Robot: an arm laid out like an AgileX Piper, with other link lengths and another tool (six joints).
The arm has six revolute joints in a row. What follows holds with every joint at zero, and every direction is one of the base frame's.
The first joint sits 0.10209 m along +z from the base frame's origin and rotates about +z.
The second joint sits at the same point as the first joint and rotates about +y.
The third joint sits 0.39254 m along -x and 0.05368 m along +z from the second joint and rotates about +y.
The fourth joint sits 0.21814 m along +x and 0.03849 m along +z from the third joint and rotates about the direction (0.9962, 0, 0.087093).
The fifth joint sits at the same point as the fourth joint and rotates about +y.
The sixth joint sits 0.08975 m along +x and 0.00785 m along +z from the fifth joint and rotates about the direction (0.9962, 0, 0.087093).
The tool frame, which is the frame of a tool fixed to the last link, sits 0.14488 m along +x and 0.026 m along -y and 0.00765 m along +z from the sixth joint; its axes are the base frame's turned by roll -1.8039, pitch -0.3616 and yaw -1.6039 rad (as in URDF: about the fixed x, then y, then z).
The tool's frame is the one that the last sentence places.
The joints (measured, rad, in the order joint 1, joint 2, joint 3, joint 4, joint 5, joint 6), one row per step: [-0.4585 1.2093 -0.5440 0.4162 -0.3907 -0.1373]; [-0.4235 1.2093 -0.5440 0.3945 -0.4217 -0.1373]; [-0.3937 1.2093 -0.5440 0.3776 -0.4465 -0.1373]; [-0.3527 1.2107 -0.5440 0.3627 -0.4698 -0.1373]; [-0.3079 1.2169 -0.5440 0.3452 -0.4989 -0.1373]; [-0.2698 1.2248 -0.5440 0.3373 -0.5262 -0.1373]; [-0.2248 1.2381 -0.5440 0.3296 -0.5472 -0.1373]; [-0.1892 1.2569 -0.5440 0.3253 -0.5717 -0.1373]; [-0.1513 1.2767 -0.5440 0.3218 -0.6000 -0.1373]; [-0.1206 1.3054 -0.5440 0.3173 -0.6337 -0.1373]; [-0.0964 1.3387 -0.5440 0.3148 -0.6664 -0.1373]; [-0.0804 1.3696 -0.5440 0.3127 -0.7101 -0.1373]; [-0.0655 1.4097 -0.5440 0.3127 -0.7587 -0.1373]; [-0.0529 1.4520 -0.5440 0.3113 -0.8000 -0.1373]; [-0.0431 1.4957 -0.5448 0.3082 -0.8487 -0.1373]
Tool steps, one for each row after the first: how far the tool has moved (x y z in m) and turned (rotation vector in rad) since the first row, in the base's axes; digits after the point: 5 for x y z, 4 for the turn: [0.00791 0.00782 0.00781 -0.0346 -0.0152 0.0366]; [0.01436 0.01504 0.01412 -0.0614 -0.0286 0.0678]; [0.02274 0.02580 0.01958 -0.0846 -0.0418 0.1098]; [0.03254 0.03770 0.02492 -0.1103 -0.0558 0.1558]; [0.04065 0.04749 0.02880 -0.1266 -0.0702 0.1904]; [0.05073 0.06006 0.02944 -0.1370 -0.0757 0.2342]; [0.06024 0.06942 0.02874 -0.1450 -0.0796 0.2659]; [0.06992 0.07976 0.02844 -0.1537 -0.0863 0.2986]; [0.08068 0.08778 0.02615 -0.1633 -0.0886 0.3240]; [0.09151 0.09383 0.02164 -0.1701 -0.0857 0.3425]; [0.10069 0.09678 0.02026 -0.1828 -0.0940 0.3495]; [0.11164 0.09902 0.01615 -0.1942 -0.0978 0.3536]; [0.12274 0.10135 0.00922 -0.2031 -0.0930 0.3593]; [0.13384 0.10284 0.00342 -0.2166 -0.0937 0.3619]
